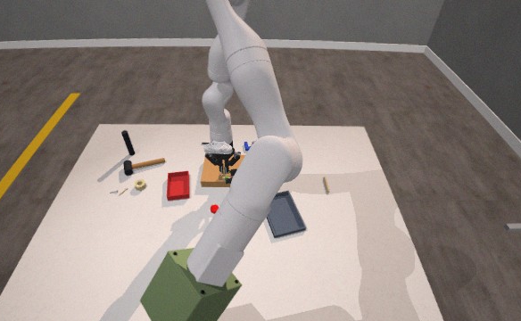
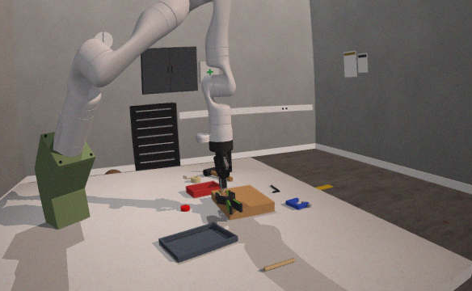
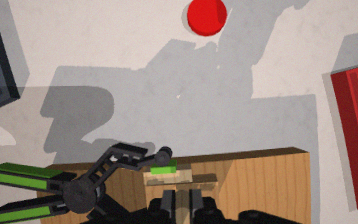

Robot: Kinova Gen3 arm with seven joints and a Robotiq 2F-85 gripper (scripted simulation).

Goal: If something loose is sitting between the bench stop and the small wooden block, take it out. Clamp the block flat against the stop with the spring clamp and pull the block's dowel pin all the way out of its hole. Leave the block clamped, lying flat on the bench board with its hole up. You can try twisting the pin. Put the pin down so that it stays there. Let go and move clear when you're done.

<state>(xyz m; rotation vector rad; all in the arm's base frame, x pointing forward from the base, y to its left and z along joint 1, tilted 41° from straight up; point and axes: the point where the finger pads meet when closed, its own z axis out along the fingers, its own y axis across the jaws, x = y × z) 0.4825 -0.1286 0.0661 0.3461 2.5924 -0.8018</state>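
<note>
The dowel pin is 2 cm below my hand. The rest, counted from my hand: wooden bench board: 6 cm below, 5 cm ahead, 2 cm to the right; then red disc: 11 cm behind, 8 cm below, 7 cm to the left; then red tray: 18 cm to the left, 8 cm below, 4 cm ahead.
</note>
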